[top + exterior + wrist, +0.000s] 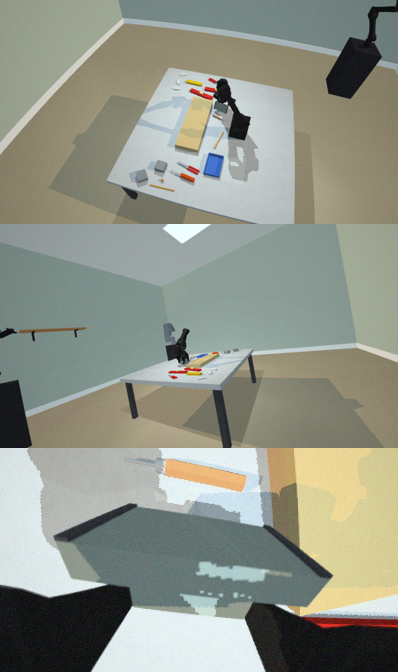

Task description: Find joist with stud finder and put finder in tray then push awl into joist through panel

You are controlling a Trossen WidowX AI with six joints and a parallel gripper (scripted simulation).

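Right now my gripper tip is 110 mm to the right of the awl, 50 mm above it and 10 mm past it. Round my gripper tip: square indicator: 30 mm ahead, 10 mm to the right, 10 mm below; then stud finder: 20 mm ahead; then yellow bar: 340 mm ahead, 250 mm to the right, 40 mm below.
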